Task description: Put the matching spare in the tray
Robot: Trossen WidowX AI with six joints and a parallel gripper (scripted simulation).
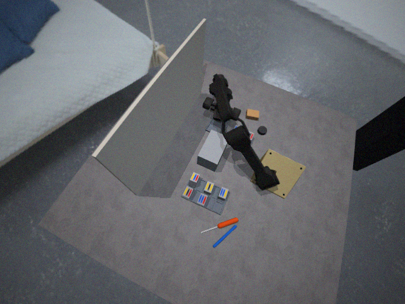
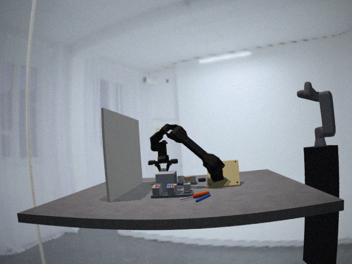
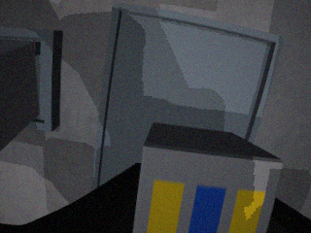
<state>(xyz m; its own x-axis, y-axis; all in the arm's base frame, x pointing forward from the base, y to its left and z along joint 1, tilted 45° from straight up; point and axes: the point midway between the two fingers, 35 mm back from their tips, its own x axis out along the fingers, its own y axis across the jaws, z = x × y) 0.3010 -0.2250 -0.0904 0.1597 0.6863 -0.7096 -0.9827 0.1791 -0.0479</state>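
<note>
The flat dark grey tray lies 6 cm below my gripper tip. Also, from my gripper tip: tall grey panel (21 cm ahead, 16 cm to the left, 16 cm above); then mounted unit (2 cm behind, 20 cm to the left, 1 cm below); then black puck (25 cm behind, 5 cm to the right, 5 cm below).
</note>
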